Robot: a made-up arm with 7 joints. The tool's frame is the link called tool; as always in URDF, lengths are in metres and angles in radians.
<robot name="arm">
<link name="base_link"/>
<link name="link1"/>
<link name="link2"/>
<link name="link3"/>
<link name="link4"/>
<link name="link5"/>
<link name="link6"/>
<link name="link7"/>
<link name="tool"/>
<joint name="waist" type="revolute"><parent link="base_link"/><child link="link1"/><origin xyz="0 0 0.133" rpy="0 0 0"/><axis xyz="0 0 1"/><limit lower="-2.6" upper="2.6" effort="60" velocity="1.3"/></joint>
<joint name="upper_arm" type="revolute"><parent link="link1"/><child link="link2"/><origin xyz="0.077 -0.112 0.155" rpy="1.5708 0 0"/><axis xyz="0 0 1"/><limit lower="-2.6" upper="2.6" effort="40" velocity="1"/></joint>
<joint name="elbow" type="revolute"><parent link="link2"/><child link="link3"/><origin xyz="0.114 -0.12 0.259" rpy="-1.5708 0 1.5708"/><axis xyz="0 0 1"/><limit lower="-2.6" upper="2.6" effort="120" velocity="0.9"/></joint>
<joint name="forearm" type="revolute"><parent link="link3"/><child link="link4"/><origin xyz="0.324 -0.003 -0.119" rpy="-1.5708 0 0"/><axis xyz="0 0 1"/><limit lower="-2.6" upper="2.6" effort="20" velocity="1.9"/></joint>
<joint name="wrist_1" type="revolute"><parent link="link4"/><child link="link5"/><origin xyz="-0.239 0.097 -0.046" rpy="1.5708 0 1.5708"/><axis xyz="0 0 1"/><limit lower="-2.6" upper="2.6" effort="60" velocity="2.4"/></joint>
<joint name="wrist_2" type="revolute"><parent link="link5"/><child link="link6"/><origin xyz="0.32 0.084 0.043" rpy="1.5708 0 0"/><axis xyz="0 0 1"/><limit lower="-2.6" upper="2.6" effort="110" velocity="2.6"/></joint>
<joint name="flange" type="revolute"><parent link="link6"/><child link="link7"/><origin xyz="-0.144 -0.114 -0.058" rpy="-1.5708 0 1.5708"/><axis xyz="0 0 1"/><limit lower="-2.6" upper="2.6" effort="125" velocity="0.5"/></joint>
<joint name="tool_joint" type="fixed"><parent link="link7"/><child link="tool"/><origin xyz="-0.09 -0.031 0.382" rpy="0 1.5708 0"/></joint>
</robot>
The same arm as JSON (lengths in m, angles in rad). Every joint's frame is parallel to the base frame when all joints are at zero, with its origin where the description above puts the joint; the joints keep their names.
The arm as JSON. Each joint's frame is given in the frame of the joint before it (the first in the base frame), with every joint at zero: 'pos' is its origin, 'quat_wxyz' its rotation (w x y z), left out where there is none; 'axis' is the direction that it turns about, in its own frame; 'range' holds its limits. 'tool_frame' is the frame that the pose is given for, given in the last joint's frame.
{"length_unit": "m", "angle_unit": "rad", "joints": [
  {"joint": "waist", "pos": [0.0, 0.0, 0.133], "axis": [0.0, 0.0, 1.0], "range": [-2.6, 2.6]},
  {"joint": "upper_arm", "pos": [0.077, -0.112, 0.155], "axis": [0.0, -1.0, 0.0], "range": [-2.6, 2.6]},
  {"joint": "elbow", "pos": [0.114, -0.259, -0.12], "axis": [-1.0, 0.0, 0.0], "range": [-2.6, 2.6]},
  {"joint": "forearm", "pos": [0.119, -0.003, 0.324], "axis": [0.0, 1.0, 0.0], "range": [-2.6, 2.6]},
  {"joint": "wrist_1", "pos": [0.097, -0.046, -0.239], "axis": [0.0, 0.0, 1.0], "range": [-2.6, 2.6]},
  {"joint": "wrist_2", "pos": [0.32, 0.084, 0.043], "axis": [0.0, -1.0, 0.0], "range": [-2.6, 2.6]},
  {"joint": "flange", "pos": [-0.144, 0.058, -0.114], "axis": [-1.0, 0.0, 0.0], "range": [-2.6, 2.6]}
], "tool_frame": {"pos": [-0.382, -0.031, -0.09], "quat_wxyz": [1.0, 0.000006, 0.0, -0.000006]}}

